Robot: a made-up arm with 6 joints. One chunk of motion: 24 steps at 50 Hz.
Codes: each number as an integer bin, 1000 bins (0 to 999) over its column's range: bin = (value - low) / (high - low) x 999, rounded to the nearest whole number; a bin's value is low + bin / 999 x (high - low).
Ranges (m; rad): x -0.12..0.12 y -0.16..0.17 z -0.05..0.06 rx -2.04..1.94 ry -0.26..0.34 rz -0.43..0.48
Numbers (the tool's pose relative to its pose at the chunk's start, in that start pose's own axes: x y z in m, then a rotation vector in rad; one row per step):
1: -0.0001 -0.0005 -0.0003 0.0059 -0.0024 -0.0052
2: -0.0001 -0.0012 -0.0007 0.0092 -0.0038 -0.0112
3: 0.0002 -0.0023 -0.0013 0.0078 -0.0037 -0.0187
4: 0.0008 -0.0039 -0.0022 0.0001 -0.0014 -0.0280
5: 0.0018 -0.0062 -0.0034 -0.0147 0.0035 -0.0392
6: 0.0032 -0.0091 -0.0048 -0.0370 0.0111 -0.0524
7: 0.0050 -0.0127 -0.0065 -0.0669 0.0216 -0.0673
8: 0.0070 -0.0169 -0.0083 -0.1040 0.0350 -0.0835
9: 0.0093 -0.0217 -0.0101 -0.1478 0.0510 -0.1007
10: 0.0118 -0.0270 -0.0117 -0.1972 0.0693 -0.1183
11: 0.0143 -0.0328 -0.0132 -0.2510 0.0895 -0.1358
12: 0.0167 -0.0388 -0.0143 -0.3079 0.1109 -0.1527
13: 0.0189 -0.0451 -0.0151 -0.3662 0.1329 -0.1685
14: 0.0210 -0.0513 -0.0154 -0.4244 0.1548 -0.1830
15: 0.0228 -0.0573 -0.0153 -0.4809 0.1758 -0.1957
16: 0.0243 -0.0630 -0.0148 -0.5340 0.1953 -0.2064
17: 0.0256 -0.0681 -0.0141 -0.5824 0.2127 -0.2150
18: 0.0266 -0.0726 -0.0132 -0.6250 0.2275 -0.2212
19: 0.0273 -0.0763 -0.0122 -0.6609 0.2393 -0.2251
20: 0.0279 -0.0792 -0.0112 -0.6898 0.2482 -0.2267
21: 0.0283 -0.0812 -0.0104 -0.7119 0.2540 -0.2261
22: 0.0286 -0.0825 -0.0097 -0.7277 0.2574 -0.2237
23: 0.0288 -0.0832 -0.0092 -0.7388 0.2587 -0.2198
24: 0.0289 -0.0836 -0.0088 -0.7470 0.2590 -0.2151
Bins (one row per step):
1: 499 483 451 514 429 466
2: 499 481 448 514 427 460
3: 500 477 442 514 427 452
4: 503 473 434 512 431 441
5: 507 466 423 508 439 429
6: 513 457 410 503 451 415
7: 520 446 395 495 469 398
8: 529 433 379 486 491 380
9: 538 419 362 475 518 362
10: 549 403 348 463 548 342
11: 559 385 334 449 582 323
12: 569 367 324 435 618 304
13: 578 348 317 420 654 287
14: 587 329 314 406 691 271
15: 594 311 315 391 726 257
16: 601 294 320 378 758 245
17: 606 278 326 366 787 236
18: 610 265 334 355 812 229
19: 613 253 343 346 831 225
20: 616 245 352 339 846 223
21: 617 239 360 333 856 224
22: 619 235 366 329 861 226
23: 619 232 371 327 864 231
24: 620 231 374 325 864 236

